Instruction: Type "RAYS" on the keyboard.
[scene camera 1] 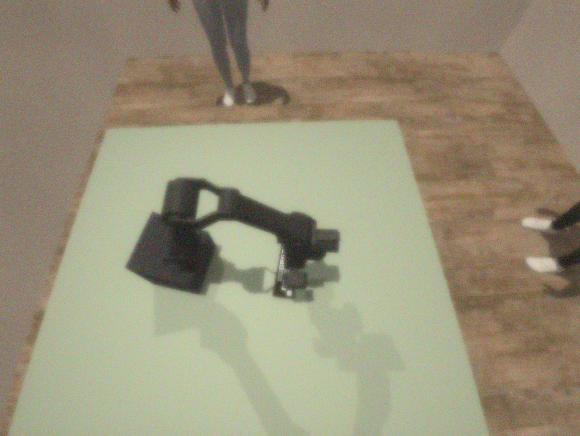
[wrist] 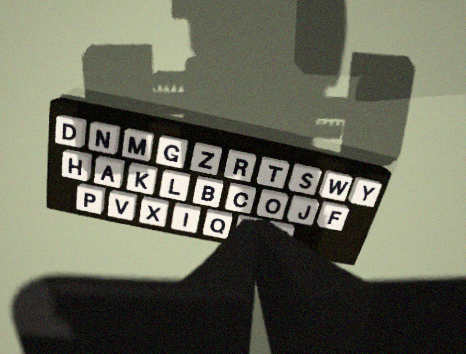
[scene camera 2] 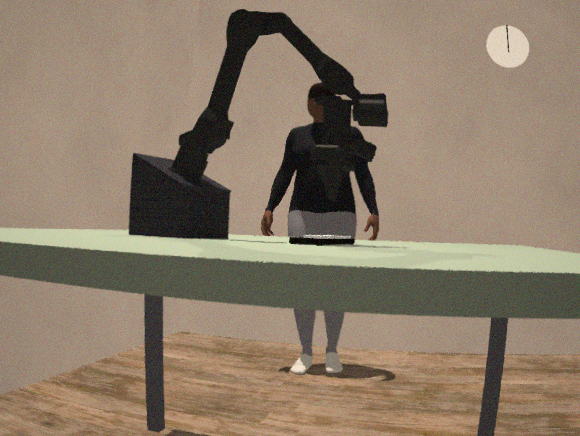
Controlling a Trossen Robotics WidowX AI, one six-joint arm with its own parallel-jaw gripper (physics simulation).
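Frame: origin at the arm's base, x ahead, y right, z down, level; metres.
Where they show: gripper, fingertip midpoint: (scene camera 1: 292, 264) (wrist: 253, 232) (scene camera 2: 332, 201); arm's base, origin of the base link: (scene camera 1: 174, 252) (scene camera 2: 184, 173).
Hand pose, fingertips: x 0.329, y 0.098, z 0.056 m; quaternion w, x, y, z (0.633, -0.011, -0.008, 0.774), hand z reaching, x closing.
Observation:
Things, the pixels of their top centre, and the offset from my fingertips.
- black keyboard, middle of its top: (wrist: 216, 195) (scene camera 2: 324, 235) (scene camera 1: 287, 266) dy -0.017, dx -0.013, dz +0.068 m
- R key, middle of its top: (wrist: 240, 167) dy -0.001, dx +0.001, dz +0.068 m
- Y key, middle of its top: (wrist: 366, 193) dy +0.067, dx -0.027, dz +0.068 m
- S key, middle of its top: (wrist: 305, 181) dy +0.033, dx -0.013, dz +0.068 m
A black keyboard (scene camera 1: 279, 289) (scene camera 2: 321, 241) (wrist: 332, 246) with white letter keys lies flat on the table. In the wrist view it is slightly tilted, and the R key (wrist: 240, 167), A key (wrist: 107, 174), Y key (wrist: 367, 192) and S key (wrist: 305, 180) show, with R and S in the top row, Y at its right end and A in the second row. My gripper (scene camera 2: 332, 199) (wrist: 253, 232) is shut and empty, points down and hangs above the keyboard. In the wrist view its tips cover keys right of Q in the bottom row.
The arm's dark base (scene camera 1: 170, 260) (scene camera 2: 177, 200) stands on the pale green table (scene camera 1: 125, 390) (scene camera 2: 425, 290), left of the keyboard in both scene views. The arm's shadow falls across the table and part of the keyboard. A person (scene camera 1: 225, 45) (scene camera 2: 297, 150) stands beyond the table.

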